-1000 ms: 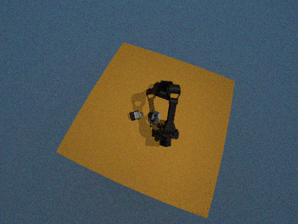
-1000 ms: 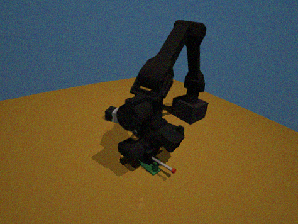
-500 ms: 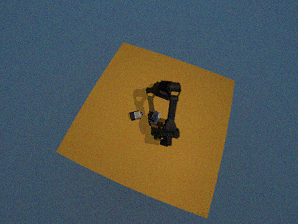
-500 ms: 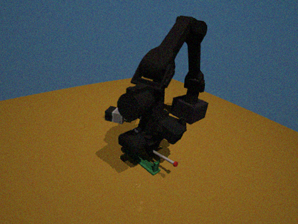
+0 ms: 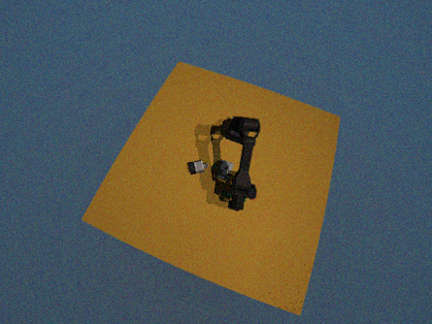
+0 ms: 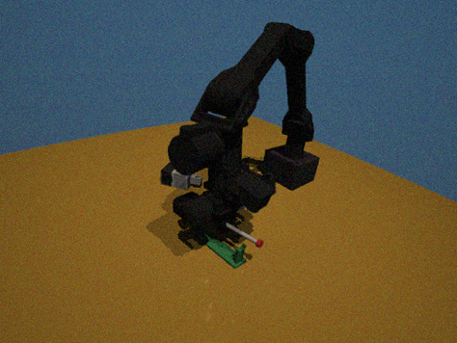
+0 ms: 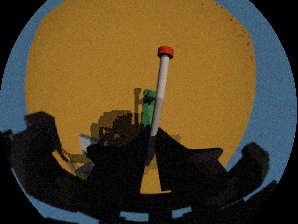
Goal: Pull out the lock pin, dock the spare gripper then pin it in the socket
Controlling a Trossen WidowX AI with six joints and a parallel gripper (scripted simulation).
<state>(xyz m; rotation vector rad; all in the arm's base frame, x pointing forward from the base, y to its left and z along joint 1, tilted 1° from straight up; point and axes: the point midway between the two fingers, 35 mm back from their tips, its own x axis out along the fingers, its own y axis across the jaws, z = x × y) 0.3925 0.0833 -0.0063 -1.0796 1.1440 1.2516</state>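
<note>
My gripper tip is 2 cm to the left of the green mount and 2 cm above it. Also, from my gripper tip: grey mount (12 cm behind, 11 cm to the right); then spare gripper (26 cm to the right, 10 cm behind, 3 cm below).
</note>
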